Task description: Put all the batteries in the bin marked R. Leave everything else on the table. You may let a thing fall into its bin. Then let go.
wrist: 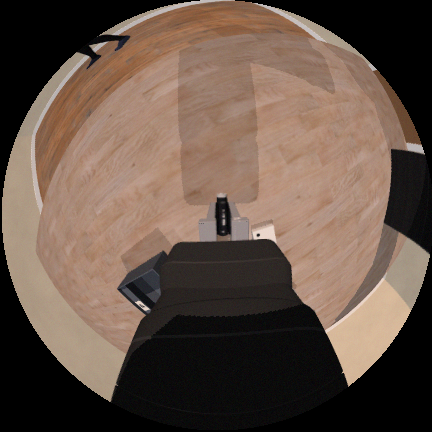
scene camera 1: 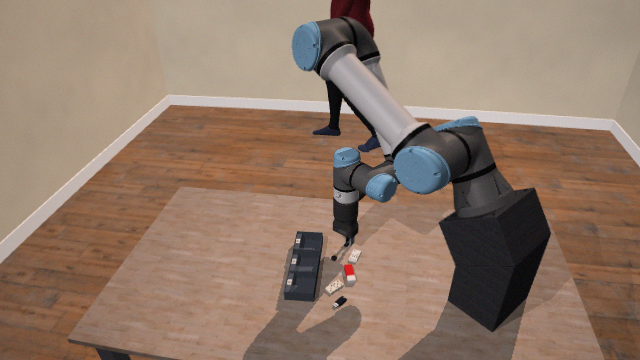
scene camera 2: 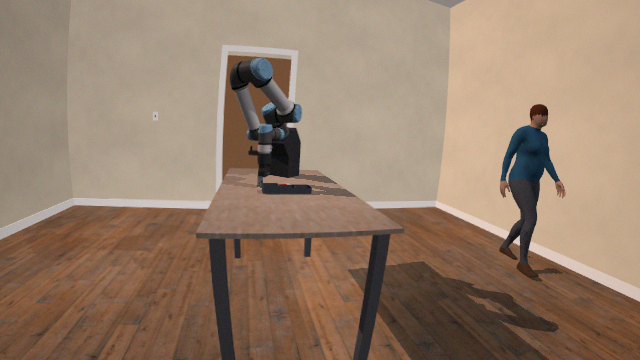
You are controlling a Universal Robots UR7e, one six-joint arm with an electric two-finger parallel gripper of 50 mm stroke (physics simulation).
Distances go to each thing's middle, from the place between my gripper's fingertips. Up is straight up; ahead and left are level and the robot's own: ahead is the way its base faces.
Labels:
My gripper is now 13 cm short of the dark three-compartment bin tray (scene camera 1: pixel 301 282), 12 cm to the right of it and 2 cm below it.

